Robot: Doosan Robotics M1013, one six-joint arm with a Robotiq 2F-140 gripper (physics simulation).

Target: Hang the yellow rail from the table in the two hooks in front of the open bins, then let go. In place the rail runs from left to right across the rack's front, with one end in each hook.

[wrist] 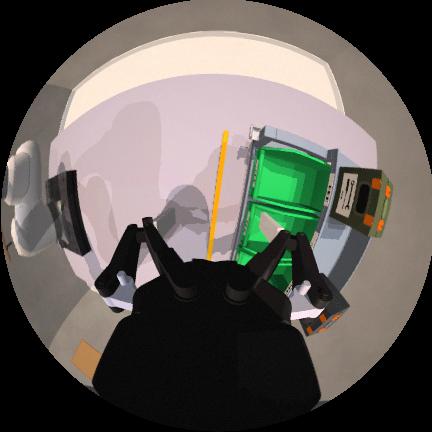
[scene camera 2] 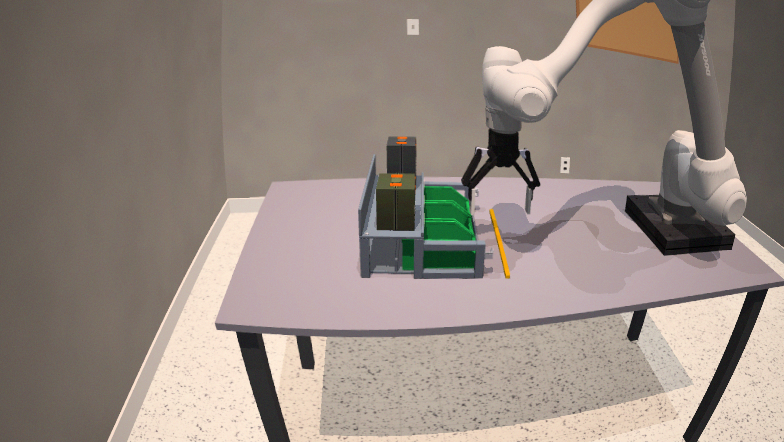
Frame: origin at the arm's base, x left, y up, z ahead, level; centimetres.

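Where they show: gripper, fingertip midpoint: [wrist: 217, 217] [scene camera 2: 500, 212]; arm's base, link origin: [wrist: 58, 218] [scene camera 2: 676, 212].
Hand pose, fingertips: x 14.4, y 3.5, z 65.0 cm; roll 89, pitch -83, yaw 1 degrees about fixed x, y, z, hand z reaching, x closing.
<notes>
Each offset is from my fingertips to the top centre of the thing. "*": to the spot under its first point. Level surfaces: height alone.
The yellow rail {dx -2.3, dy -8.1, dz -0.4 cm} [scene camera 2: 499, 243] [wrist: 218, 194] lies on the table in front of the rack, a little apart from it and roughly along its front. The grey rack [scene camera 2: 418, 258] [wrist: 300, 140] holds green bins {dx +9.0, dy -1.0, dz +14.6 cm} [scene camera 2: 449, 230] [wrist: 285, 177]. One hook {* dx +16.7, dy -2.6, dz +3.9 cm} [scene camera 2: 488, 253] [wrist: 255, 132] shows at the rack's near front corner, and the other hook [scene camera 2: 476, 193] shows at the far corner in the scene view. My gripper [scene camera 2: 500, 202] [wrist: 217, 217] is wide open and empty above the far part of the rail, one finger on the bins' side. The rail's far end is hidden behind the gripper body in the wrist view.
An olive case {dx +9.5, dy +10.8, dz +24.5 cm} [scene camera 2: 395, 203] [wrist: 362, 200] and a dark grey case {dx -13.6, dy +13.3, dz +25.1 cm} [scene camera 2: 401, 155] [wrist: 327, 312] stand on the rack's upper shelf. The rack's raised back panel {* dx +3.4, dy +4.9, dz +31.7 cm} [scene camera 2: 367, 194] is behind them. The robot's black base plate [scene camera 2: 680, 230] [wrist: 70, 212] sits on the table {dy -9.1 cm} [scene camera 2: 329, 304] [wrist: 200, 105], opposite the rack's front.
</notes>
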